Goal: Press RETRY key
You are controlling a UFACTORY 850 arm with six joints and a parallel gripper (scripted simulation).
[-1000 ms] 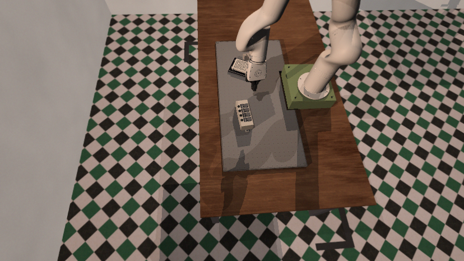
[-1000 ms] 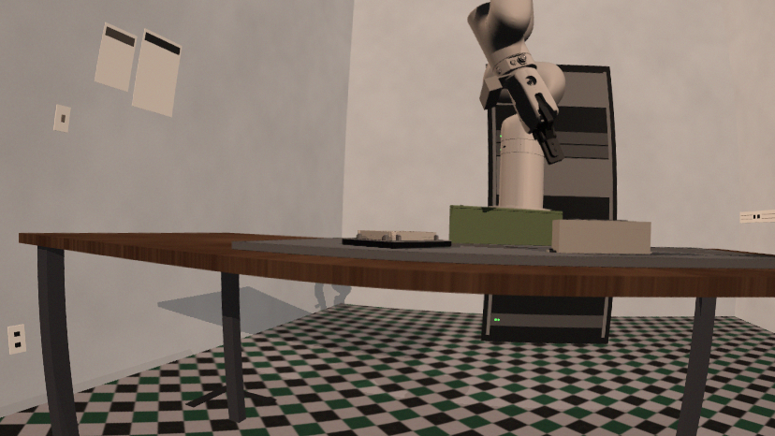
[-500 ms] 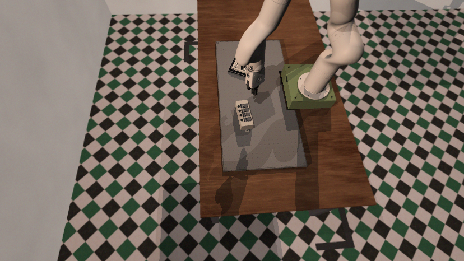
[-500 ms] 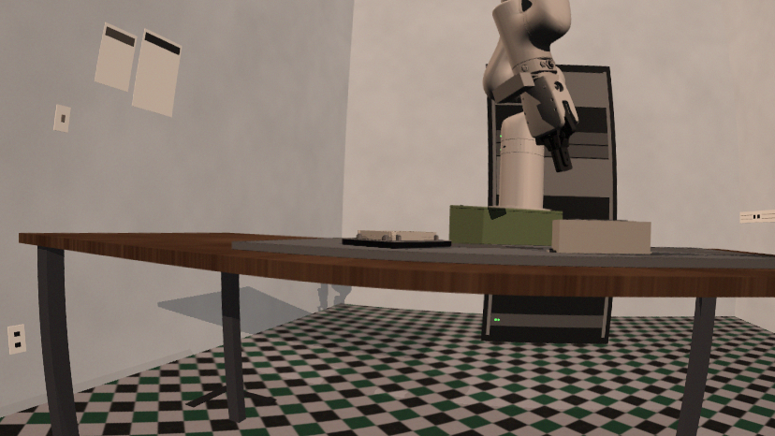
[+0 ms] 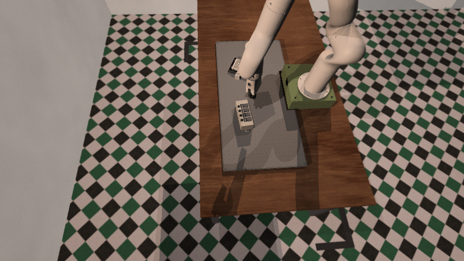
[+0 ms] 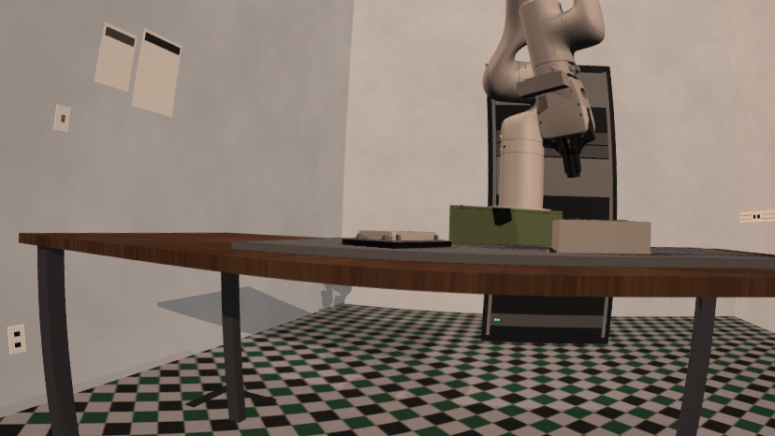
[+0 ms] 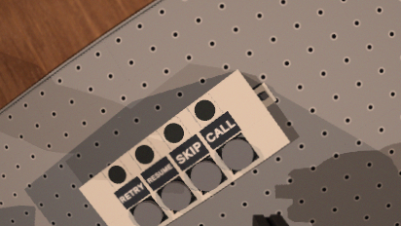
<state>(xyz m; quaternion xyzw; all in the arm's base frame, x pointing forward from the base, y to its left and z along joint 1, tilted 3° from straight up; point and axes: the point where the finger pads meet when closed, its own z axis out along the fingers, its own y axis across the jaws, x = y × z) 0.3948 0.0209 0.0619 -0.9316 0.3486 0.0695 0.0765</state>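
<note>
The operator panel lies 110 mm below my hand, 40 mm to the left of it and 40 mm ahead of it. Also, from my hand: white well plate 310 mm to the right, 130 mm below, 50 mm behind.
</note>
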